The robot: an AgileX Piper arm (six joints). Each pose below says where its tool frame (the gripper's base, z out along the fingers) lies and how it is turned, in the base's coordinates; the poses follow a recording.
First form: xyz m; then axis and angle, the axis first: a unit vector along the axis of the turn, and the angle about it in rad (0 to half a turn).
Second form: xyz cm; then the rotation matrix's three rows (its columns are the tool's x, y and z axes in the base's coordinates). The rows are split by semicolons. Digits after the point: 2 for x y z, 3 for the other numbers.
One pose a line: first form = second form
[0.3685, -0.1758, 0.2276, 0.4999, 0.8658, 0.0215, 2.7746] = 36.85, -17.58, 22.76; -0.450, 0.829, 0.331; 0.845, 0.516, -0.143; -0.290, 0.215, -0.933
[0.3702, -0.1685, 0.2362, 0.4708, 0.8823, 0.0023, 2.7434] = 37.02, -16.85, 23.62; -0.496, 0.797, 0.344; 0.799, 0.574, -0.179; -0.340, 0.186, -0.922
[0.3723, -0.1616, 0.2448, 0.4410, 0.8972, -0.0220, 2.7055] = 37.23, -16.16, 24.48; -0.536, 0.764, 0.360; 0.745, 0.628, -0.224; -0.397, 0.149, -0.905
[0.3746, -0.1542, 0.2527, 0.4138, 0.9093, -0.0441, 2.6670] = 37.46, -15.42, 25.27; -0.566, 0.731, 0.381; 0.691, 0.673, -0.265; -0.450, 0.113, -0.886
